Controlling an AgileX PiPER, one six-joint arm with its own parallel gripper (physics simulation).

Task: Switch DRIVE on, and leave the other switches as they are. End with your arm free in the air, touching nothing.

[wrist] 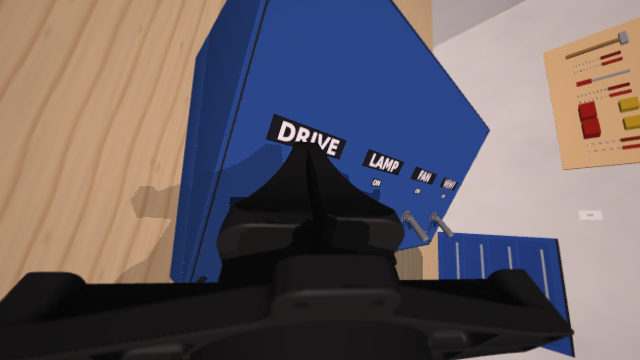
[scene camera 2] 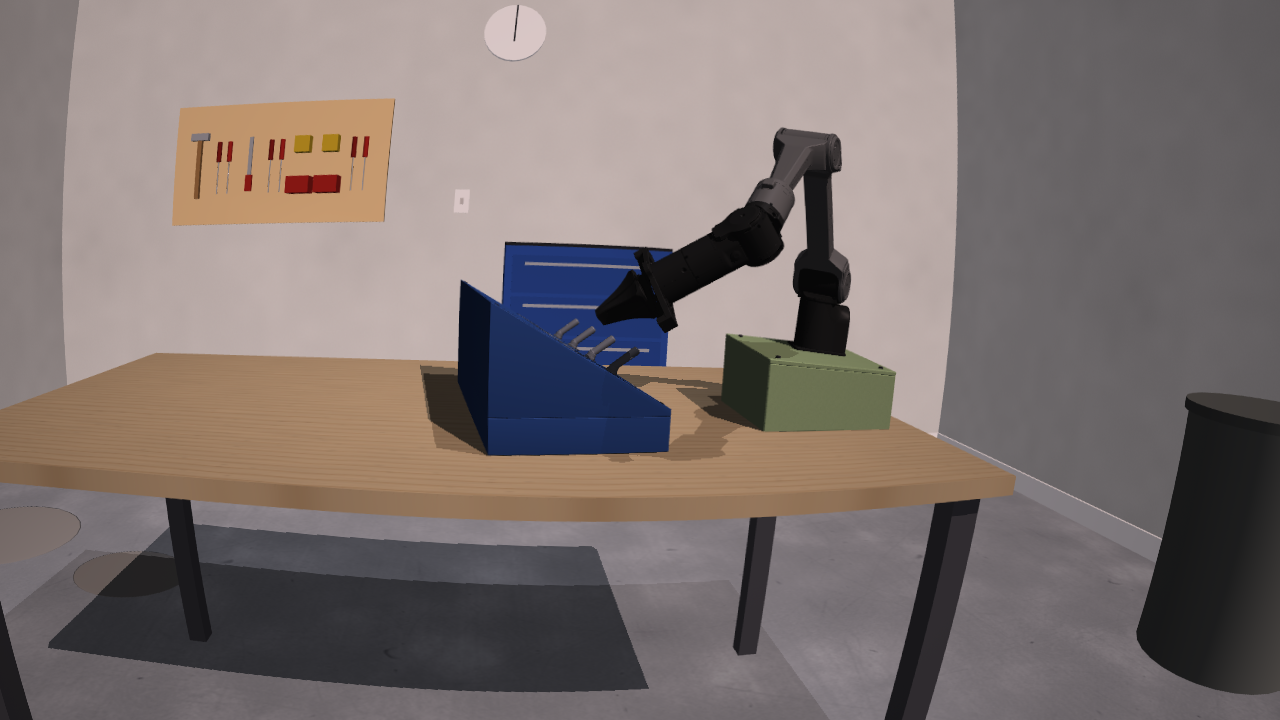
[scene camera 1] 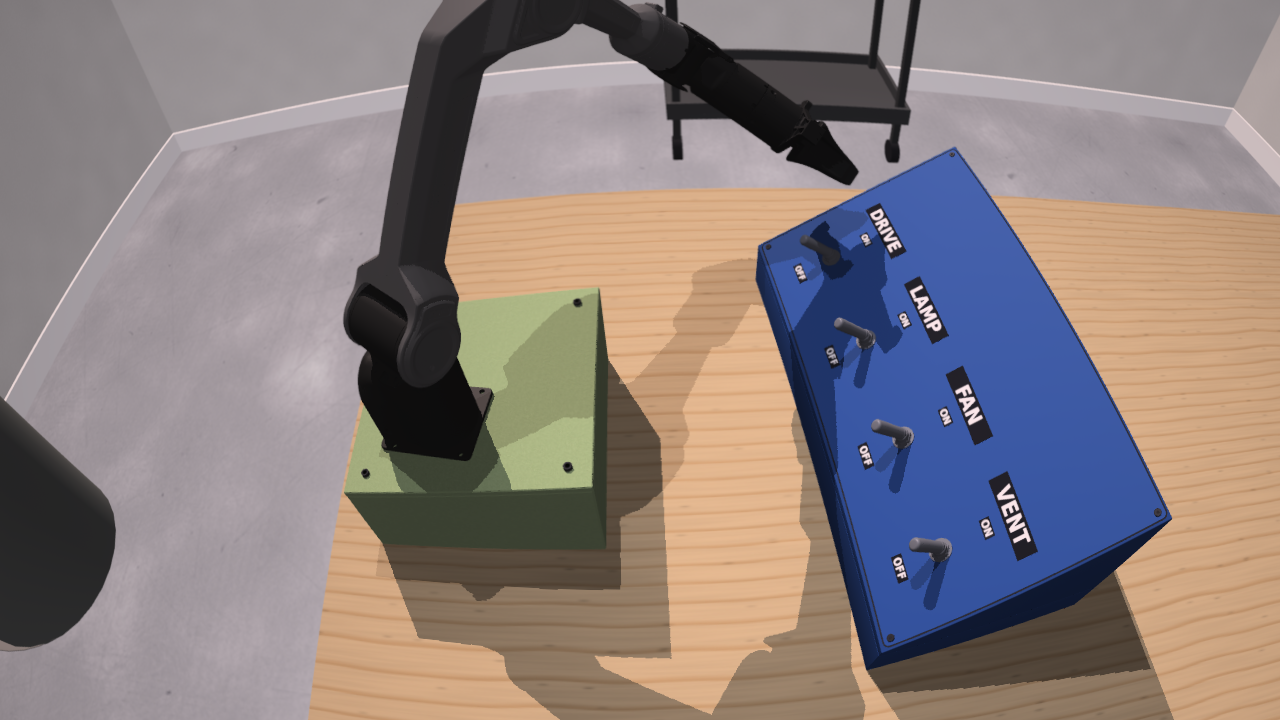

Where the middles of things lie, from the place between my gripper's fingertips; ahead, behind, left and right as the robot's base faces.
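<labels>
My gripper is 200 mm to the left of the blue switch box (scene camera 1: 1016, 457), 90 mm above it and 100 mm short of it.
</labels>
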